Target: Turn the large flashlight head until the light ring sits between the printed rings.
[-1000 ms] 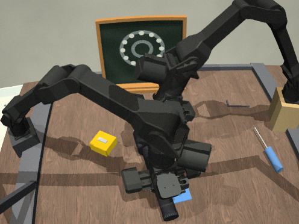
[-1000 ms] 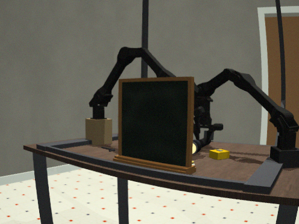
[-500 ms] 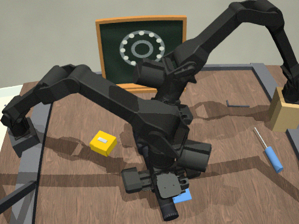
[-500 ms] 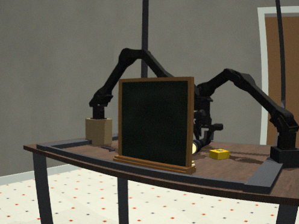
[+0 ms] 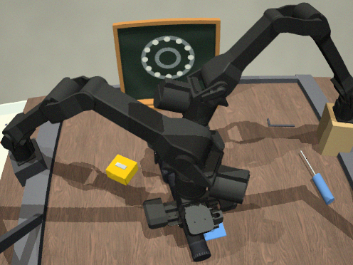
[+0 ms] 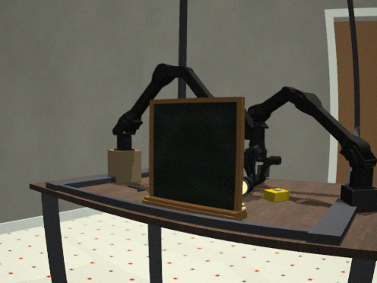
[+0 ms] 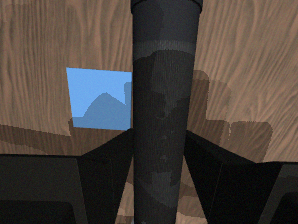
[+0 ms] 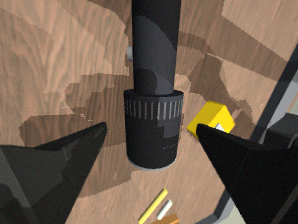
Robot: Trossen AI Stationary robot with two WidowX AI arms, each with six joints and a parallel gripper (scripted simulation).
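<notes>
The yellow block is 10 mm ahead of my right hand, 140 mm to the left of it and 50 mm below it. From my right hand the other things lie so: blue card (180 mm behind, 60 mm to the right, 70 mm below).
My left hand is 50 mm to the left of the blue card, 50 mm above it and 10 mm past it. Also, from my left hand: yellow block (180 mm ahead, 160 mm to the left, 30 mm below).
</notes>
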